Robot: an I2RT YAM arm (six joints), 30 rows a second.
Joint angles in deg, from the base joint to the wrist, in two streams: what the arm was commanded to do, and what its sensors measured. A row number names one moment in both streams.
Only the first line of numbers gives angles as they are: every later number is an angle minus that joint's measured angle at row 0.
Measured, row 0: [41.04, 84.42, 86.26, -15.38, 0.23, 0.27]
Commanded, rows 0 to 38: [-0.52, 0.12, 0.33, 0.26, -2.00, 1.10]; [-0.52, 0.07, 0.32, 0.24, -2.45, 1.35]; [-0.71, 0.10, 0.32, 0.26, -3.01, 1.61]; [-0.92, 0.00, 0.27, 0.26, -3.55, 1.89]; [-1.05, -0.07, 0.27, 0.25, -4.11, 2.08]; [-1.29, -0.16, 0.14, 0.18, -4.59, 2.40]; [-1.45, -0.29, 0.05, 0.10, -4.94, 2.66]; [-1.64, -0.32, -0.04, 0.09, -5.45, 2.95]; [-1.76, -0.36, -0.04, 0.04, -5.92, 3.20]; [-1.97, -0.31, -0.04, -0.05, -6.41, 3.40]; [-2.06, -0.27, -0.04, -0.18, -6.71, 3.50]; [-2.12, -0.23, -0.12, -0.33, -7.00, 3.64]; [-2.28, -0.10, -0.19, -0.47, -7.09, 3.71]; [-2.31, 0.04, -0.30, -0.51, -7.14, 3.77]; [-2.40, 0.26, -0.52, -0.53, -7.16, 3.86]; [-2.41, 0.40, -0.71, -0.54, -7.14, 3.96]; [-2.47, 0.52, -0.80, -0.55, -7.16, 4.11]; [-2.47, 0.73, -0.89, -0.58, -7.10, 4.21]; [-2.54, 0.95, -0.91, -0.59, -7.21, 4.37]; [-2.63, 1.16, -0.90, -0.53, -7.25, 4.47]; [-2.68, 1.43, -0.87, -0.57, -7.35, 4.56]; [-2.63, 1.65, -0.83, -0.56, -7.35, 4.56]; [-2.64, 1.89, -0.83, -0.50, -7.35, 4.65]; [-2.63, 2.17, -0.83, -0.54, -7.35, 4.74]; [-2.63, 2.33, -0.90, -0.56, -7.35, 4.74]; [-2.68, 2.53, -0.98, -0.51, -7.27, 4.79]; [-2.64, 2.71, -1.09, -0.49, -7.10, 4.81]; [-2.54, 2.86, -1.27, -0.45, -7.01, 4.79]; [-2.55, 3.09, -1.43, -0.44, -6.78, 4.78]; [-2.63, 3.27, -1.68, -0.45, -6.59, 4.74]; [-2.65, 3.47, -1.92, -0.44, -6.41, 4.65]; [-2.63, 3.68, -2.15, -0.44, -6.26, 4.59]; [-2.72, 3.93, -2.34, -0.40, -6.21, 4.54]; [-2.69, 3.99, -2.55, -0.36, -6.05, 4.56]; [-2.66, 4.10, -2.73, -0.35, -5.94, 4.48]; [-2.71, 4.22, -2.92, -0.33, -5.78, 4.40]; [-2.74, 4.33, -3.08, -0.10, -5.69, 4.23]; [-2.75, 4.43, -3.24, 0.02, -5.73, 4.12]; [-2.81, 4.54, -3.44, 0.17, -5.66, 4.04]
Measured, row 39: [-2.23, 1.69, -1.25, 1.34, -7.15, 3.63]
